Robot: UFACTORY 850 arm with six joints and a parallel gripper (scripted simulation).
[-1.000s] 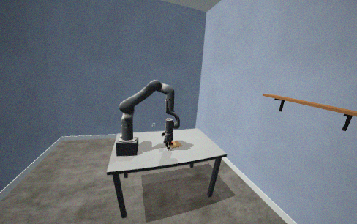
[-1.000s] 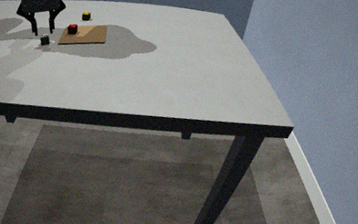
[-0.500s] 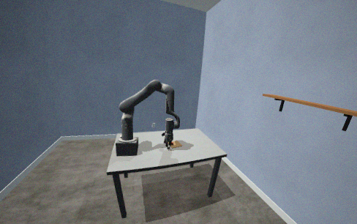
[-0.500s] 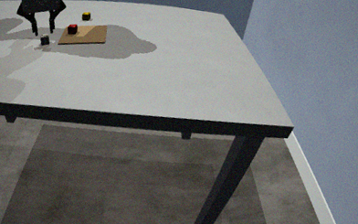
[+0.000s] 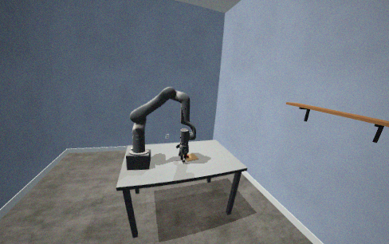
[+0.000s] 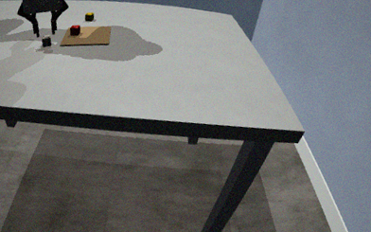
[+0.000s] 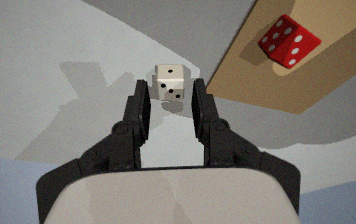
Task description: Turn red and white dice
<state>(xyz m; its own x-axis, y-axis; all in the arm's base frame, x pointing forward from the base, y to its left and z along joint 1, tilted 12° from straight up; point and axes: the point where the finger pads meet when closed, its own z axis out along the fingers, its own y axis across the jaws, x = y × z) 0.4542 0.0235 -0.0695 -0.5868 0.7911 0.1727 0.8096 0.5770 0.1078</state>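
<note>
Now: the white die 40 mm below my hand. Also, from my hand: tan mat (90 mm ahead, 90 mm to the left, 50 mm below); red die (50 mm ahead, 80 mm to the left, 30 mm below); yellow die (30 mm ahead, 220 mm to the left, 40 mm below).
</note>
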